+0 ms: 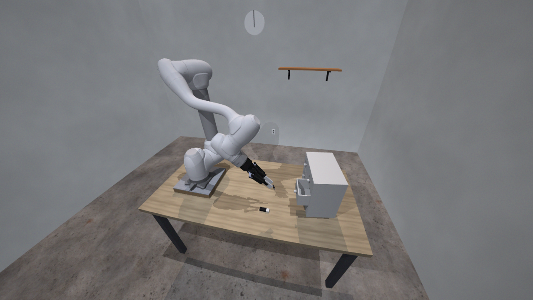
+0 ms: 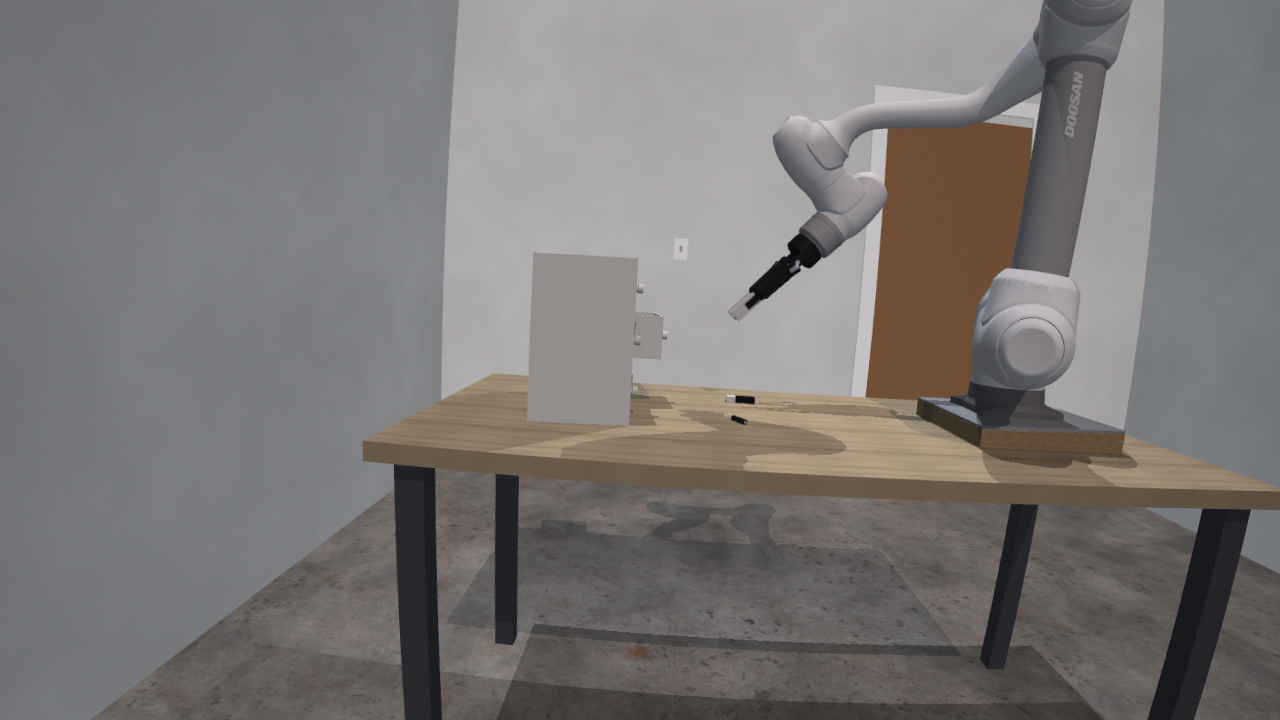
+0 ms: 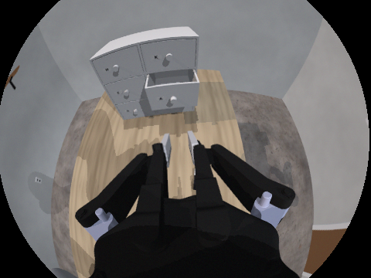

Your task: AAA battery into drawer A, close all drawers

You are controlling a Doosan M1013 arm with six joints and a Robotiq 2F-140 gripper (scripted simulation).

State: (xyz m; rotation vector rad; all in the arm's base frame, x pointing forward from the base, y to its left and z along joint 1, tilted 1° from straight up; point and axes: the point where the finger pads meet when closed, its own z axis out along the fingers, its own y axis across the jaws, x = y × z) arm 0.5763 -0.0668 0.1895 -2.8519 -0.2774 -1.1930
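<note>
The AAA battery lies 17 cm to the left of my hand and 22 cm below it. The rest, counted from my hand: drawer 26 cm ahead, 5 cm to the left, 9 cm below; white block 1 cm behind, 5 cm to the right, 22 cm below.
</note>
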